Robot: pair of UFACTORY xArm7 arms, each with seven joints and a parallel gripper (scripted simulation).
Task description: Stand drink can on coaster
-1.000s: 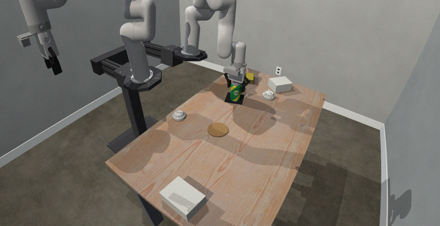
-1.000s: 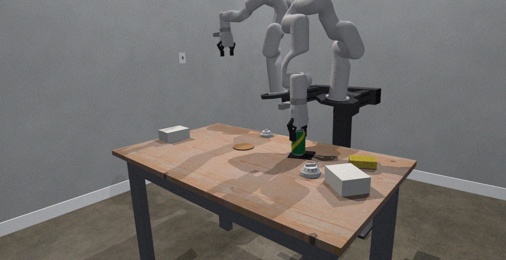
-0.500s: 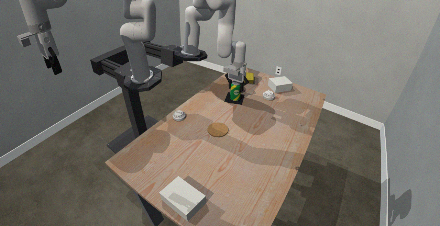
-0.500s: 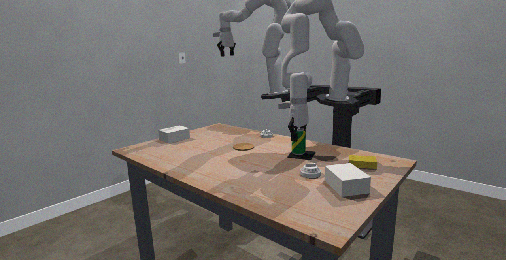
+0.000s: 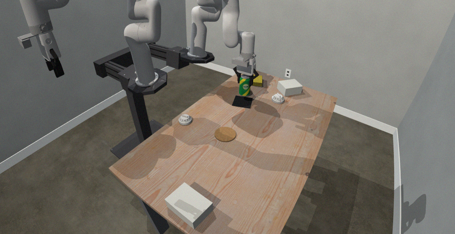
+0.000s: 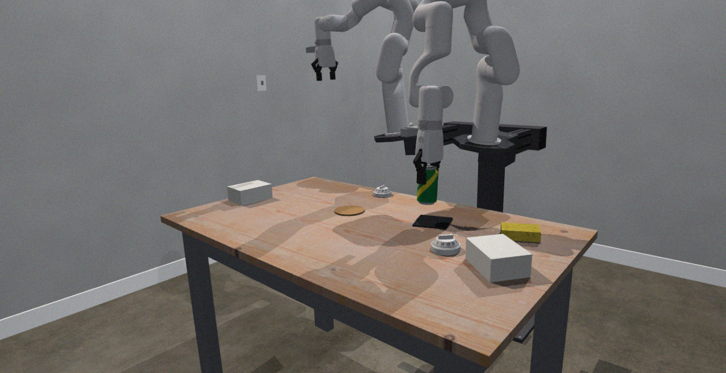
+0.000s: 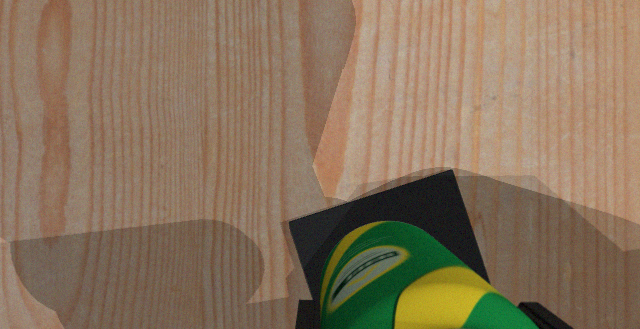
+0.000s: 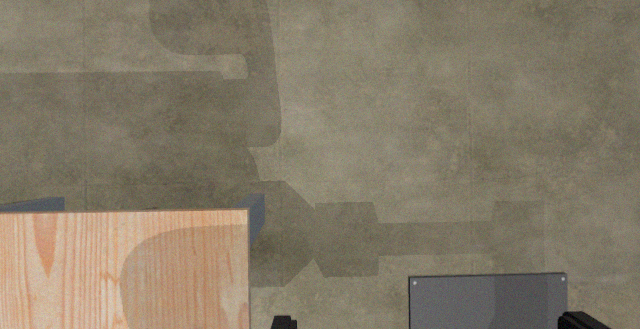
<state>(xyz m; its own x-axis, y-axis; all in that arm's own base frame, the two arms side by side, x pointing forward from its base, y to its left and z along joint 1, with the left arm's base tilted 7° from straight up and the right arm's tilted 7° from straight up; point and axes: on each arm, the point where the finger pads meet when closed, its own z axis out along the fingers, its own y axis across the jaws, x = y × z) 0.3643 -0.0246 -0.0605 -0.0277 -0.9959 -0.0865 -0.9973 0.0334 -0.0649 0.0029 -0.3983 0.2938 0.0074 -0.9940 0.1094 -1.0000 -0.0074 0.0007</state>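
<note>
Right now my left hand is 7 cm short of the round cork coaster, 29 cm to the left of it and 15 cm above it. The rest, counted from my left hand: yellow drink can 2 cm below; then black square coaster 1 cm behind, 1 cm to the left, 15 cm below; then yellow block 6 cm behind, 29 cm to the left, 14 cm below.
</note>
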